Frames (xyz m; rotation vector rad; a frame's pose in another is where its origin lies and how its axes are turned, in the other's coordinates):
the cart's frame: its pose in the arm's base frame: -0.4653 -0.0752 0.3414 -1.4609 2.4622 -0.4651
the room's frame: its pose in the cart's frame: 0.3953 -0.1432 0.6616 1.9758 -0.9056 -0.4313
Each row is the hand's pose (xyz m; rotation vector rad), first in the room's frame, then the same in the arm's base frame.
Working: the room's frame: its pose in the arm's base frame: -0.2969 -0.5858 -0.2291 -0.7309 0.2600 -1.2790

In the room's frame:
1: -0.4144 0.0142 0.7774 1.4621 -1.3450 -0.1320
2: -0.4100 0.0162 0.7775 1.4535 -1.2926 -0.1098
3: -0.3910 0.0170 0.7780 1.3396 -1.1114 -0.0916
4: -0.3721 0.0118 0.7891 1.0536 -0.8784 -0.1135
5: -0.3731 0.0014 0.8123 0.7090 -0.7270 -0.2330
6: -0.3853 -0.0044 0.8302 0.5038 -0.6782 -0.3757
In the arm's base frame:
1: 0.0268 0.0735 0.2577 -0.1491 -1.6616 -0.5516
2: 0.0297 0.0696 0.2574 -0.1338 -1.6106 -0.5703
3: 0.0362 0.0522 0.2614 -0.1586 -1.4181 -0.6927
4: 0.0440 0.0379 0.2770 -0.3113 -1.1077 -0.8984
5: 0.0486 0.0459 0.3007 -0.5628 -0.8516 -1.1267
6: 0.0506 0.0629 0.3152 -0.7459 -0.7562 -1.2922

